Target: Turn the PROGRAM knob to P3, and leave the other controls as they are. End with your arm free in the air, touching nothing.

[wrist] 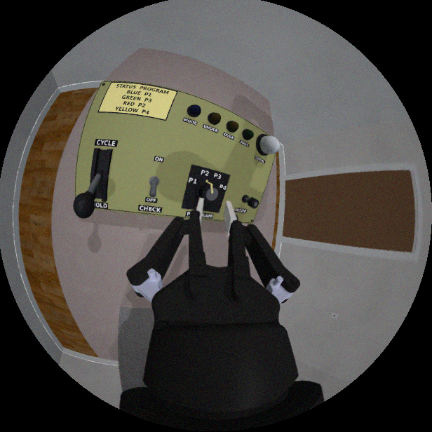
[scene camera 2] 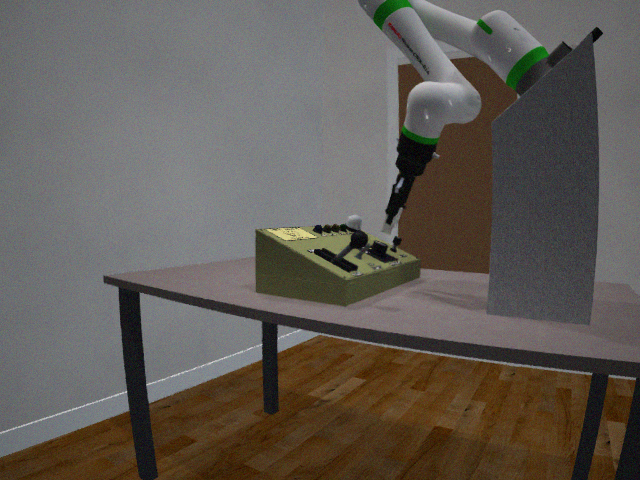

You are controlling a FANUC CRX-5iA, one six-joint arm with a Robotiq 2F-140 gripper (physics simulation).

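Seen in the pictures: gripper, fingertip midpoint: (scene camera 2: 388, 228); arm's base, link origin: (scene camera 2: 550, 92).
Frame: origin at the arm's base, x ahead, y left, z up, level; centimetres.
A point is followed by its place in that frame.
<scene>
The olive control panel (scene camera 2: 302, 268) @[x 47.6, y 33.7, z -42.7 cm] (wrist: 132, 130) stands on the table. Its black PROGRAM knob (scene camera 2: 379, 246) @[x 47.6, y 4.1, z -39.1 cm] (wrist: 212, 194) sits on a black square plate marked P1 to P4. In the wrist view the knob's yellow mark points roughly at P2, not P3; the tilted view makes the exact angle hard to read. My gripper (scene camera 2: 388, 227) @[x 45.2, y 3.2, z -34.1 cm] (wrist: 213, 206) is partly open and empty. Its fingertips hang just above the panel, near the knob's front side in the wrist view. In the scene view they look apart from the knob.
The ball-ended CYCLE/HOLD lever (scene camera 2: 358, 239) @[x 37.3, y 26.2, z -35.7 cm] (wrist: 84, 205) is toward HOLD. The CHECK toggle (wrist: 154, 185) is left of the knob, the small MODE control (scene camera 2: 396, 241) @[x 50.4, y -8.6, z -38.4 cm] (wrist: 252, 202) right. A white round knob (scene camera 2: 354, 222) @[x 64.8, y -5.4, z -33.1 cm] (wrist: 269, 145) and dark lamps line the back. A grey pedestal (scene camera 2: 542, 206) @[x -1.3, y 14.7, z -27.3 cm] stands right.
</scene>
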